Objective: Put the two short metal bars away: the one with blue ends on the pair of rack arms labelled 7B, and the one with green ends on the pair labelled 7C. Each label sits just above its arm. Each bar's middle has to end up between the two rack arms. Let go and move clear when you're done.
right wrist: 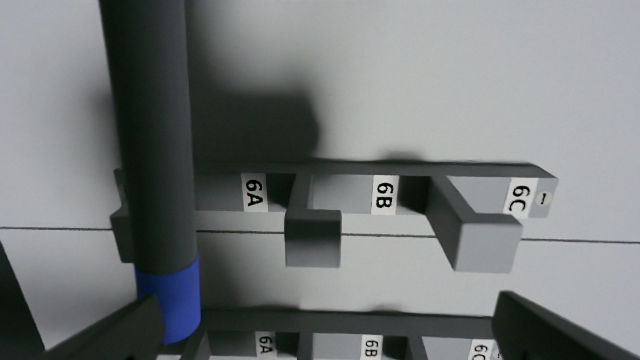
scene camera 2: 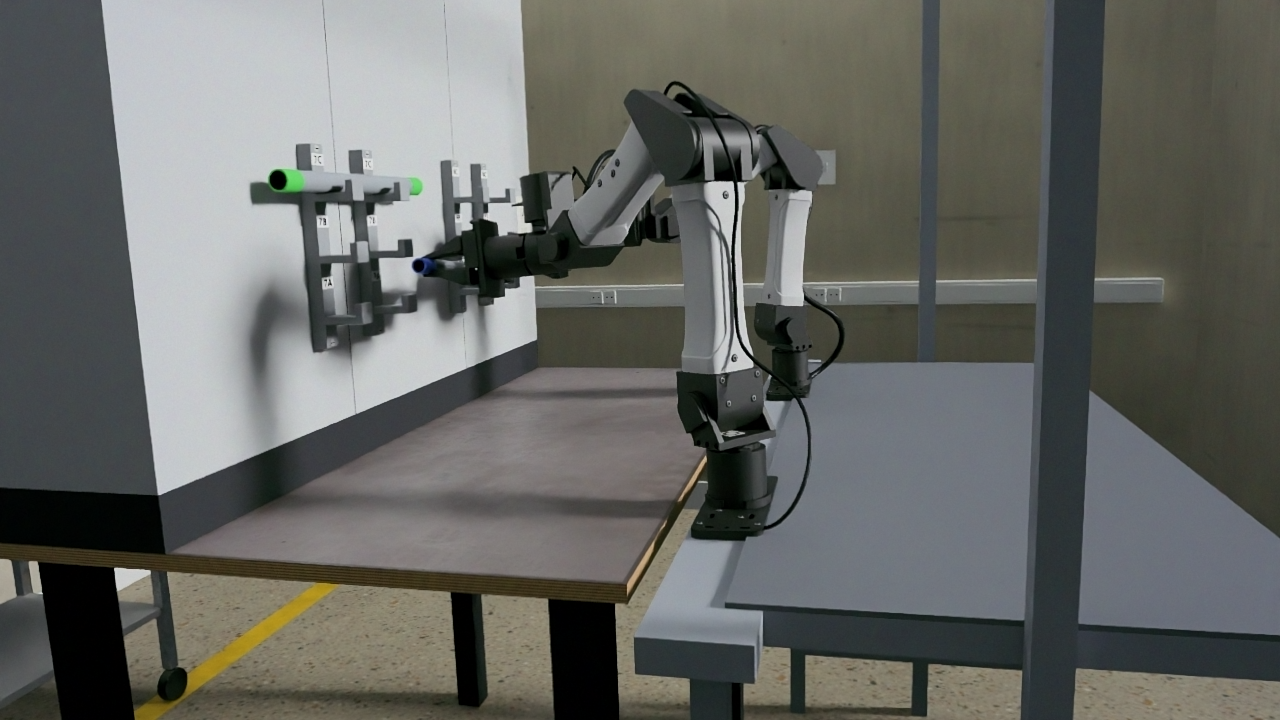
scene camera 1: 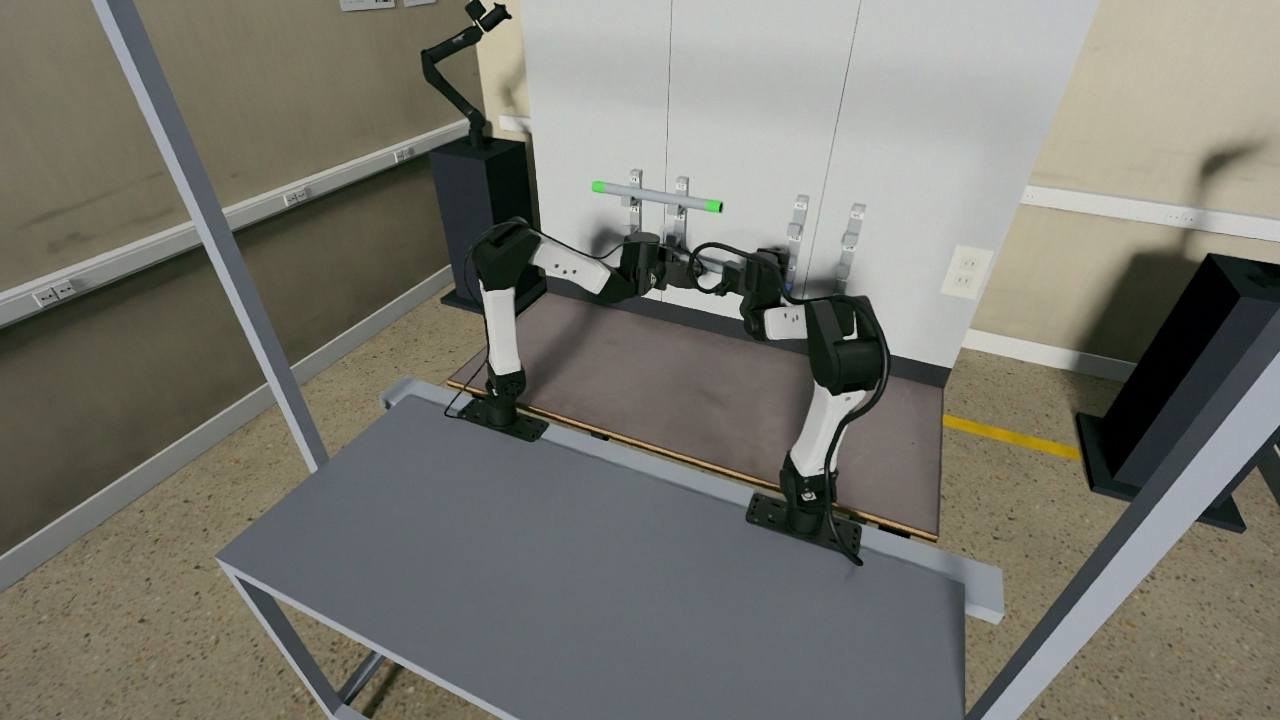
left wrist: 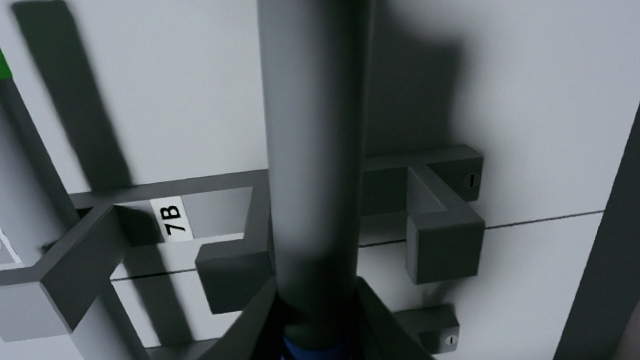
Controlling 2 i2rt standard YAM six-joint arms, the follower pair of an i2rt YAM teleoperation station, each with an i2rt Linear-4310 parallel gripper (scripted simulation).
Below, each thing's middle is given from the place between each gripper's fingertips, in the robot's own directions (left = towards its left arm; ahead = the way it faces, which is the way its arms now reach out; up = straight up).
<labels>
My right gripper is now 3 cm short of the blue-ended bar [right wrist: 146, 58], 13 cm to the right of it and 5 cm above it. Also, from my right hand: wall socket plate [scene camera 1: 984, 256]: 14 cm ahead, 37 cm to the right, 1 cm above; green-ended bar [scene camera 1: 684, 201]: 9 cm ahead, 33 cm to the left, 8 cm above.
Right now the green-ended bar is 11 cm above my left hand, 7 cm to the left of it and 6 cm ahead of it. From my left hand the other things lie so: blue-ended bar: 13 cm to the right, 1 cm below; wall socket plate: 63 cm to the right, 11 cm ahead, 5 cm above.
</labels>
